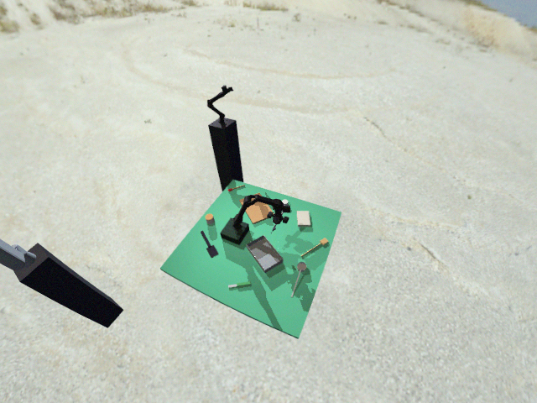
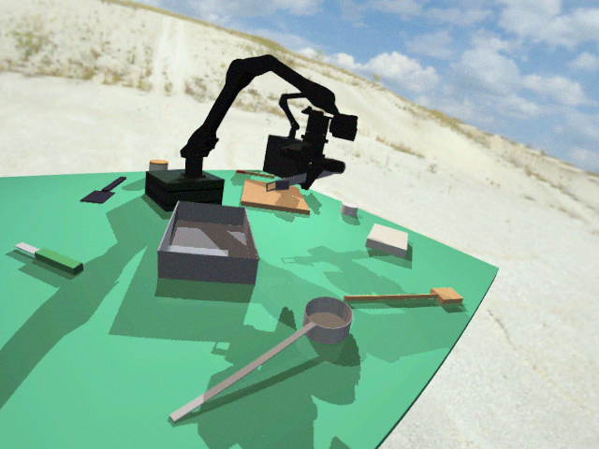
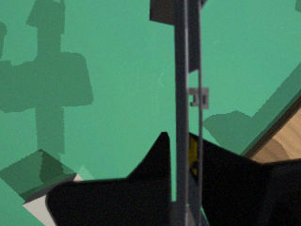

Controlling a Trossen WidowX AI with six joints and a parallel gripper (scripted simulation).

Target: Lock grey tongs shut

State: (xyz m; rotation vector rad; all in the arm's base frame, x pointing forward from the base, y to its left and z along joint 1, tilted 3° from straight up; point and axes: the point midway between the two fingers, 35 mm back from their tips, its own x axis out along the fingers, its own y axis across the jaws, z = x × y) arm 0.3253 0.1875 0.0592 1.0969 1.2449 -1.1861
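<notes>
Now: the wooden board 330 mm behind my gripper tip, 170 mm to the left of it and 120 mm below it. From my gripper tip the other things lie so: white block: 160 mm ahead, 250 mm to the left, 110 mm below; then yellow mark: 10 mm to the right, 30 mm above; then grey roasting tin: 10 mm ahead, 280 mm to the right, 100 mm below.
</notes>
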